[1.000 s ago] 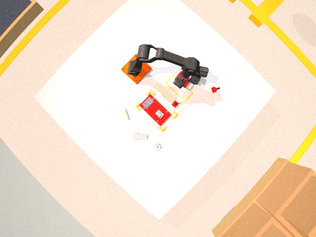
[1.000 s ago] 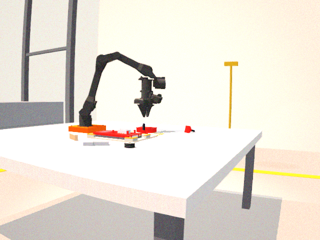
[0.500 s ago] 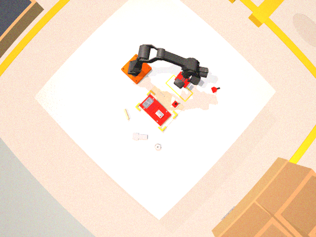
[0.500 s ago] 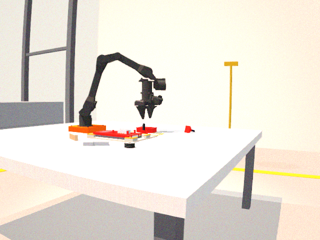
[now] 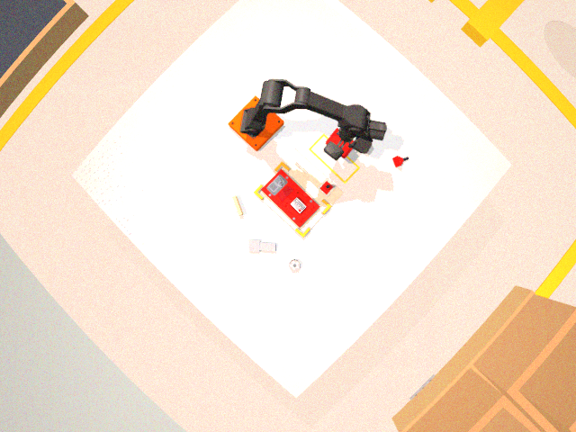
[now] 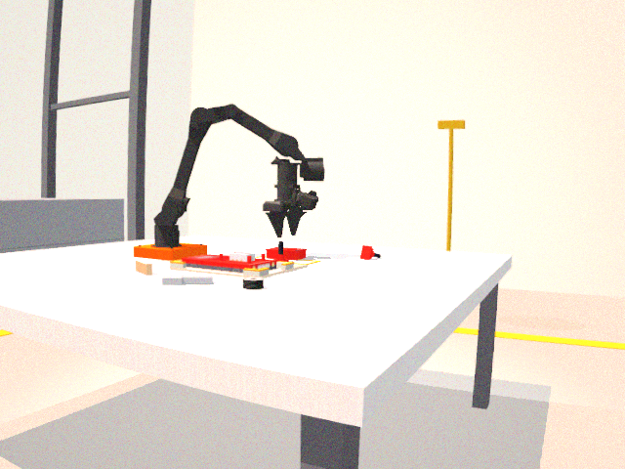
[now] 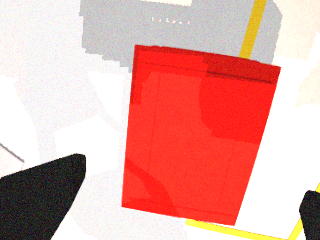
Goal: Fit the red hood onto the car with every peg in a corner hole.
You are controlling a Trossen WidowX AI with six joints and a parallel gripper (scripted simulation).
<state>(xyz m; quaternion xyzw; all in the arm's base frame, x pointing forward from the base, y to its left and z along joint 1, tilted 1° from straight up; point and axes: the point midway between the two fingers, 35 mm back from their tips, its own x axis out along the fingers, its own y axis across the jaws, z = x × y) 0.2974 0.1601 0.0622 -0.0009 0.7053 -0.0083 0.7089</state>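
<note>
Now: the red hood 4 cm below my gripper tip. Round my gripper tip: grey engine block 28 cm to the right, 4 cm below, 2 cm ahead; white block 49 cm to the right, 5 cm below; tan bar 42 cm to the right, 16 cm behind, 5 cm below.
</note>
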